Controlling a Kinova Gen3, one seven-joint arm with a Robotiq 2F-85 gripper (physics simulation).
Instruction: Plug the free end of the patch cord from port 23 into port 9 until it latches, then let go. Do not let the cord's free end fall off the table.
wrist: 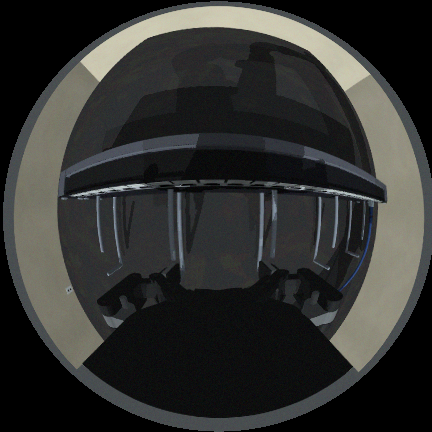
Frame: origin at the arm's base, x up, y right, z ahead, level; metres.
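Seen in the pictures: gripper, fingertip midpoint: [218,271].
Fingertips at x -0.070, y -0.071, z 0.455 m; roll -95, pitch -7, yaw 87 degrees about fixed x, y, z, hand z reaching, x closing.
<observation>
Offsets run from my fingertips to a thing's top centre. "*": to the spot under its first point.
The patch panel @[dx +0.053, dy +0.045, dz +0.101 m] [220,162] spans the wrist view as a long dark bar with a pale grey upper edge. Its row of ports shows as a thin, steeply foreshortened strip along the lower edge; port numbers cannot be read. The blue patch cord @[* dx +0.033, dy +0.235, dz +0.042 m] [367,240] hangs from the panel's far right end, curves down and left, and passes out of sight behind the gripper's right side. The cord's free end does not show. My gripper [218,271] is open, its fingers wide apart below the middle of the panel, with no plug or cord visible between them.
Several thin grey bars [180,230] [261,227] [117,230] [319,230] stick out below the panel on both sides of the middle, some with bent ends. A dark surface with shadows lies behind the panel. Pale walls stand left and right, with a small outlet [69,290] at left.
</observation>
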